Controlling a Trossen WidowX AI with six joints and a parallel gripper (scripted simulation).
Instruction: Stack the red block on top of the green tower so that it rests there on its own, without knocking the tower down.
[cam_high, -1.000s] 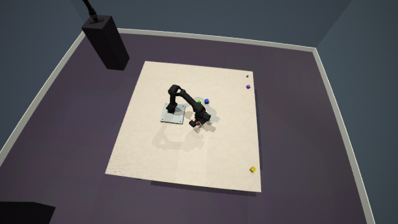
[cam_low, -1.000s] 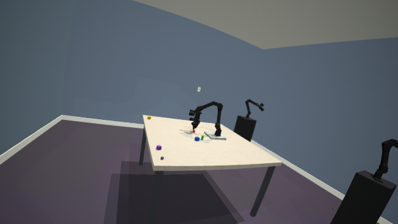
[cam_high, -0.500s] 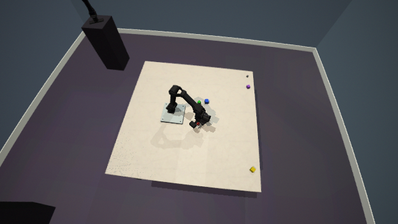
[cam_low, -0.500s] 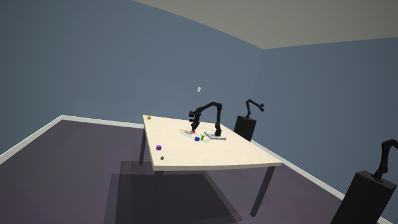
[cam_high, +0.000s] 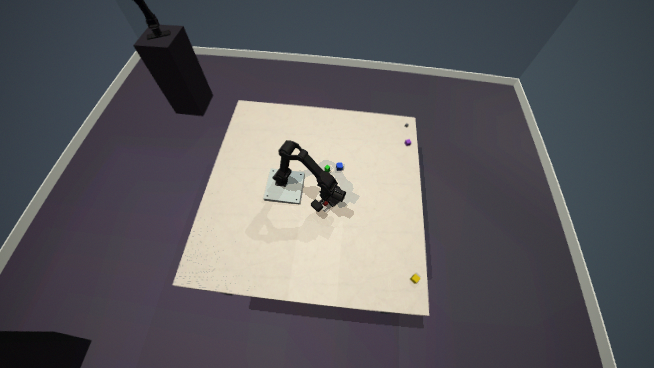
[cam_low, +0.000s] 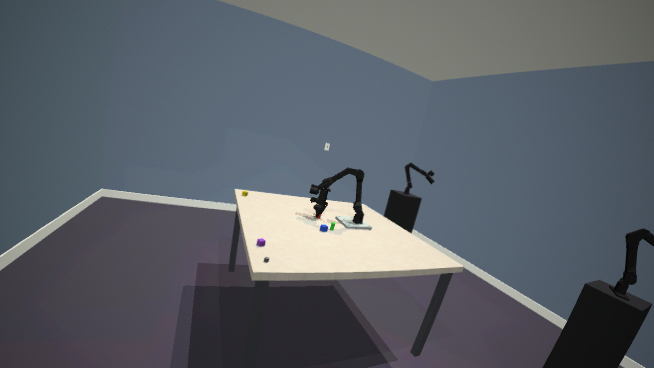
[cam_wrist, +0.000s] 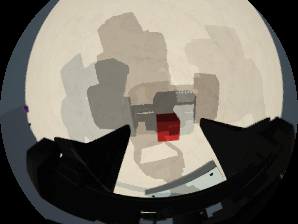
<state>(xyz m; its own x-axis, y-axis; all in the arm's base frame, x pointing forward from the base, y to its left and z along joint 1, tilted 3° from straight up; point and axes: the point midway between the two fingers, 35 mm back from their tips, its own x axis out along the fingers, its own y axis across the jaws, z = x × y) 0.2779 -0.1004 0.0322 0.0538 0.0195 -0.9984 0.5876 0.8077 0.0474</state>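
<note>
Now: the red block right at my gripper tip. The rest, counted from my gripper tip: yellow block 51 cm ahead, 36 cm to the right, 1 cm above; purple block 52 cm to the left, 49 cm ahead; blue block 26 cm to the left, 5 cm ahead, 1 cm above.
</note>
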